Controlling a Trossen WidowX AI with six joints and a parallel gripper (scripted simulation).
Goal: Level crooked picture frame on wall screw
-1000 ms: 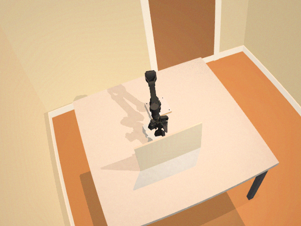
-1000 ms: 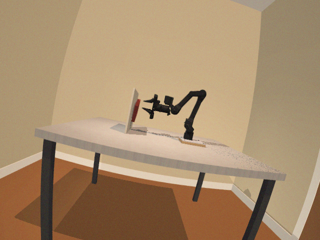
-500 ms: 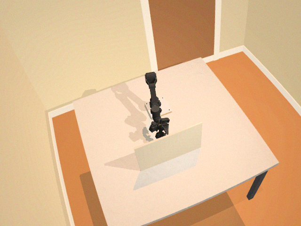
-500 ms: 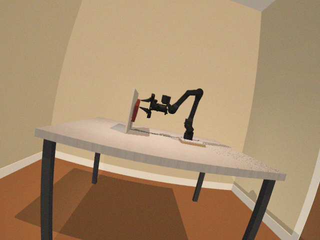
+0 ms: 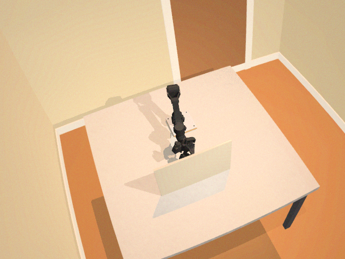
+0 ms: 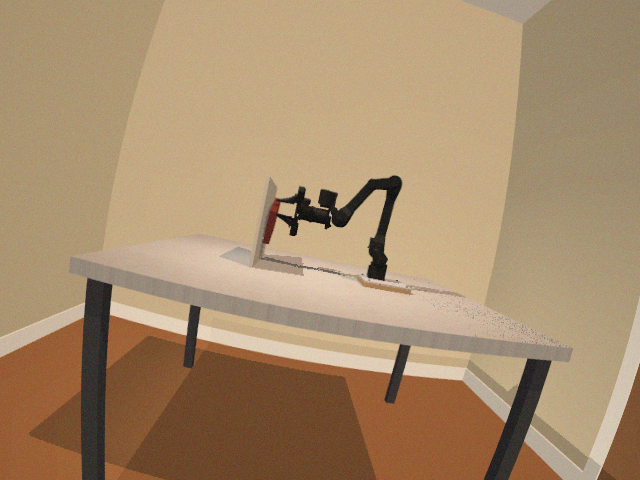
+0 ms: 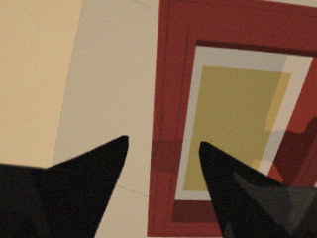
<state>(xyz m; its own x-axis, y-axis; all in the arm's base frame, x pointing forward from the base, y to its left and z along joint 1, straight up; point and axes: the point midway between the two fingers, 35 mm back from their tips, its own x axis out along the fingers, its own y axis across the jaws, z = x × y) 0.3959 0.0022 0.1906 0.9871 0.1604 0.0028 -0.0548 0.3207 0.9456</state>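
My gripper tip is now 1 cm short of the red picture frame, 2 cm to the left of it and 5 cm above it. Round my gripper tip: wall panel (2 cm ahead, 6 cm below).
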